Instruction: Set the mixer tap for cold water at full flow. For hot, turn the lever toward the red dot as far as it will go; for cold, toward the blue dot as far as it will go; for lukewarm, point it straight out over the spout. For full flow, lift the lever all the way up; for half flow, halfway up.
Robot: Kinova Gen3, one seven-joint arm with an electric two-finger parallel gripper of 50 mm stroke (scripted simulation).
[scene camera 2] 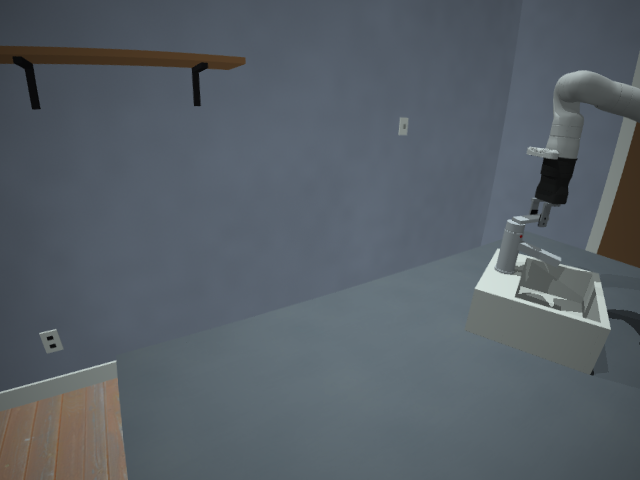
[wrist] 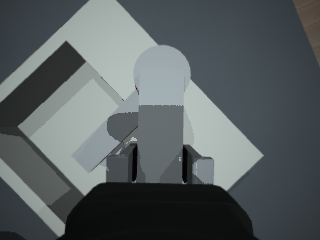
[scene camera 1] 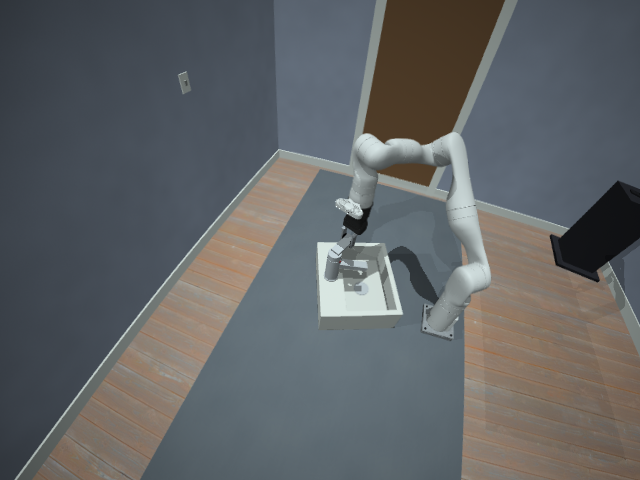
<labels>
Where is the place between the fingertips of my gripper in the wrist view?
159, 157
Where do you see a flat lever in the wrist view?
161, 91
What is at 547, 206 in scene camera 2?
My gripper.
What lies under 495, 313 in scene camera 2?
A white basin.
</labels>
